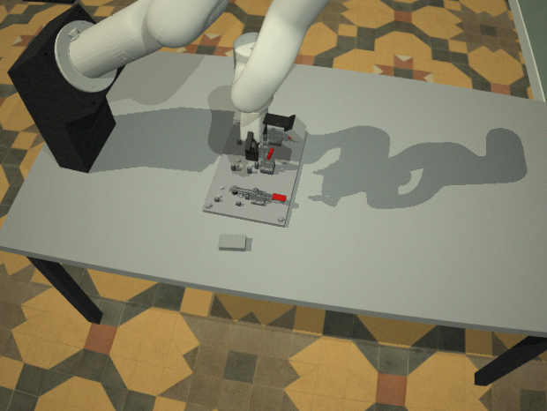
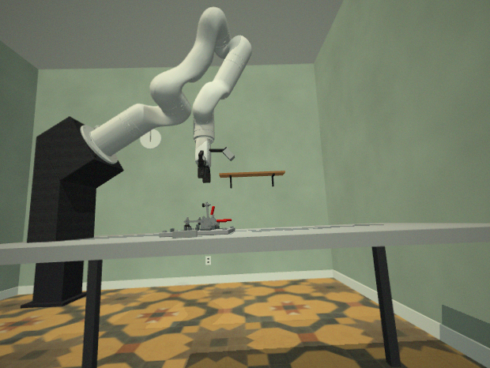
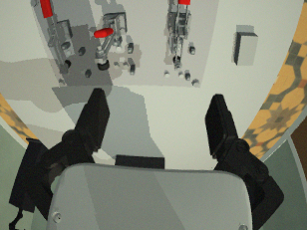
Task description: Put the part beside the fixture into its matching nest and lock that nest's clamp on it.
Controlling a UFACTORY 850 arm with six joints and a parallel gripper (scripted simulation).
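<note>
Right now my hand is 30 mm past the grey block part, 180 mm to the left of it and 210 mm above it. Also, from my hand: grey fixture plate (20 mm behind, 70 mm to the left, 210 mm below).
</note>
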